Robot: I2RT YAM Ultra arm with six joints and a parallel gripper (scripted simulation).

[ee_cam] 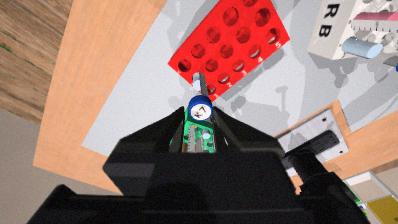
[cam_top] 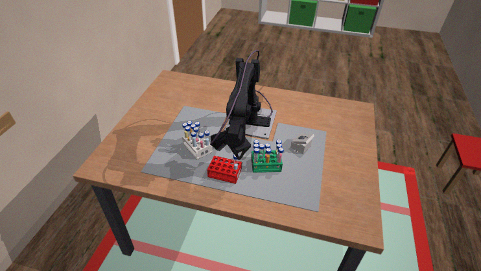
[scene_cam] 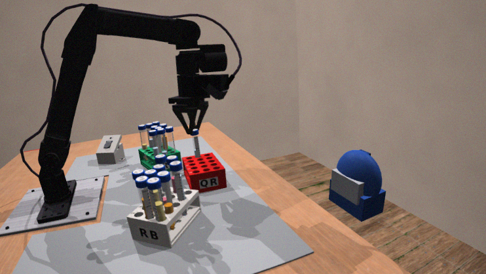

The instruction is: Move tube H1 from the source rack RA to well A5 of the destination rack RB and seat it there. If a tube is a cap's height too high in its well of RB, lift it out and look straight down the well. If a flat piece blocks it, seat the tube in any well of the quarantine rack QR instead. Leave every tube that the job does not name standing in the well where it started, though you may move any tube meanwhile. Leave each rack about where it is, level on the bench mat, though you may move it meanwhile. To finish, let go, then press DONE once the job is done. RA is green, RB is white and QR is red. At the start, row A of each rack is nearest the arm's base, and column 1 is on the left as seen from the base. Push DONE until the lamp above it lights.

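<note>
The clear tube lies 1 cm to the right of my hand and 6 cm below it. Round my hand: red rack QR (6 cm to the right, 10 cm below); grey done button box (24 cm behind, 26 cm to the left, 8 cm below); white rack RB (13 cm behind, 22 cm to the right, 10 cm below).
</note>
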